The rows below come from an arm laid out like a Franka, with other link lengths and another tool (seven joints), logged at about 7 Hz.
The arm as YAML. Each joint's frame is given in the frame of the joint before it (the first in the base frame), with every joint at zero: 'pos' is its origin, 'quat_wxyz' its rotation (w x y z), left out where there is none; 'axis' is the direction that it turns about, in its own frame. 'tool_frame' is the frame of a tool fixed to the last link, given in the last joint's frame.
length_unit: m
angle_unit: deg
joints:
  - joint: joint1
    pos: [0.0, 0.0, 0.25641]
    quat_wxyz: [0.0, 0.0, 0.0, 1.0]
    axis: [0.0, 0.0, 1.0]
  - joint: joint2
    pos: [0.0, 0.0, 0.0]
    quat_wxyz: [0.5, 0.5, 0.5, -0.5]
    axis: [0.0, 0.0, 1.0]
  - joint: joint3
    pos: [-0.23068, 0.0, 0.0]
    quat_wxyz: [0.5, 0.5, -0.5, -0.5]
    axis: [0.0, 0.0, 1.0]
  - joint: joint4
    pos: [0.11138, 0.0, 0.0]
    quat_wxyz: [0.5, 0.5, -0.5, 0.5]
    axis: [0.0, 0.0, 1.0]
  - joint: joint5
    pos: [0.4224, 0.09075, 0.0]
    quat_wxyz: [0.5, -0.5, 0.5, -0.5]
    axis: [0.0, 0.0, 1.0]
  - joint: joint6
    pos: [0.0, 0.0, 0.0]
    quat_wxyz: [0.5, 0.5, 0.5, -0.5]
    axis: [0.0, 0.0, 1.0]
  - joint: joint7
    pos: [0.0, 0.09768, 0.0]
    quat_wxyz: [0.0, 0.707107, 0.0, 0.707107]
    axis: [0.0, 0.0, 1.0]
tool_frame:
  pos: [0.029, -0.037, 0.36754]
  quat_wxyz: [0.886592, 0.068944, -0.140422, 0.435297]
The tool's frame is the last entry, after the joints.
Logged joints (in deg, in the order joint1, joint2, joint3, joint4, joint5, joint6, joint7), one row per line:
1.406, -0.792, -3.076, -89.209, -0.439, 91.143, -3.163
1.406, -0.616, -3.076, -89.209, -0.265, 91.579, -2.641
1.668, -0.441, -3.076, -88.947, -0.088, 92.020, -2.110
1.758, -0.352, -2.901, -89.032, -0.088, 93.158, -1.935
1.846, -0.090, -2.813, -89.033, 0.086, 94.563, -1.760
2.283, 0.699, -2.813, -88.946, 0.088, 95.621, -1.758
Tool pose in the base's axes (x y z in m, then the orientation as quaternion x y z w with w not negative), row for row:
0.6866, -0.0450, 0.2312, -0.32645, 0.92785, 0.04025, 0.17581
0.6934, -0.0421, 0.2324, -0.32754, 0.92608, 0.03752, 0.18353
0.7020, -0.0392, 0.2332, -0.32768, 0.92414, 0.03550, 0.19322
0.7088, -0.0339, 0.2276, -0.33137, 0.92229, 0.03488, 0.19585
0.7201, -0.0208, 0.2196, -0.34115, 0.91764, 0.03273, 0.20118
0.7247, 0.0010, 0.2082, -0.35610, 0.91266, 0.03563, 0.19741
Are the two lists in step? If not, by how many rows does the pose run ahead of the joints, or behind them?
The pose runs 2 rows ahead of the joints: the pose in row i belongs to the joints in row i + 2.
